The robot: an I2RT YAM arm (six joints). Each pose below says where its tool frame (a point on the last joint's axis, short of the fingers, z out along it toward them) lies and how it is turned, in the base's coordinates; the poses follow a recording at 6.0 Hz.
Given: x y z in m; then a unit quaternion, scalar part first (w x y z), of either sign.
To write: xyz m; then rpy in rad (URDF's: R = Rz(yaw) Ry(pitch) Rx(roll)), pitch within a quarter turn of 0, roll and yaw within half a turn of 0. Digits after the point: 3 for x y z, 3 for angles.
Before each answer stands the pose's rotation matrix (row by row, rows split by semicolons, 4 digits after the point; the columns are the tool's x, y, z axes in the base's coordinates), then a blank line. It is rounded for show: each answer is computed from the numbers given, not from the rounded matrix.
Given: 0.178 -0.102 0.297 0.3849 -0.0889 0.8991 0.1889
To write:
-0.6879 -0.3052 0.6585; -0.0144 0.9128 0.4081; -0.7256 0.2712 -0.6324

0.178 -0.102 0.297 2.736 0.812 -3.121
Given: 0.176 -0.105 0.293 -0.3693 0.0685 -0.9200 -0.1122
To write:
-0.7179 -0.2089 0.6641; -0.0432 0.9654 0.2570; -0.6948 0.1558 -0.7021

0.176 -0.105 0.293 2.923 0.768 -3.082
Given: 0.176 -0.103 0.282 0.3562 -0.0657 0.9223 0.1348
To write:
-0.7376 -0.2172 0.6393; -0.0252 0.9550 0.2955; -0.6748 0.2018 -0.7099

0.176 -0.103 0.282 2.865 0.741 -3.107
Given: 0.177 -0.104 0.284 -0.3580 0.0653 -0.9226 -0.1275
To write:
-0.7351 -0.2118 0.6440; -0.0292 0.9590 0.2821; -0.6773 0.1885 -0.7111

0.177 -0.104 0.284 2.882 0.744 -3.102
